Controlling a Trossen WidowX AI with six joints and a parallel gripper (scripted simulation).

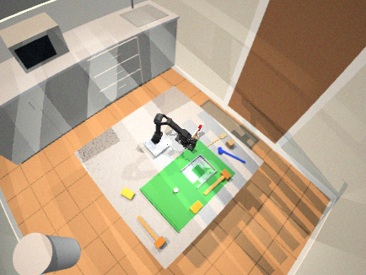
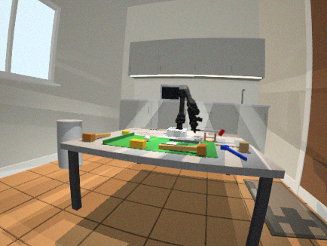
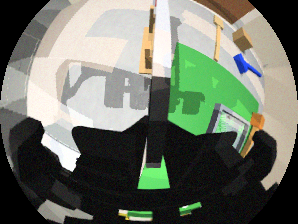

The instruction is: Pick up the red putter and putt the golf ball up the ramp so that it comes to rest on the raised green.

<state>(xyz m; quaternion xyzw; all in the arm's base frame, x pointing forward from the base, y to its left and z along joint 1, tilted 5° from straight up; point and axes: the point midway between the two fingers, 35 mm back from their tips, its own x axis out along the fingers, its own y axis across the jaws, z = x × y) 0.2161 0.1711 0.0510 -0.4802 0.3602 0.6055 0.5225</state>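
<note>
Now: gripper tip 30 mm past the red putter, 110 mm to the right of it and 30 mm below it. The rest, counted from my gripper tip: small wooden rack: 30 mm behind, 130 mm to the left, 30 mm below; then white golf ball: 250 mm ahead, 340 mm to the right, 40 mm below; then green mat: 260 mm ahead, 200 mm to the right, 60 mm below.
</note>
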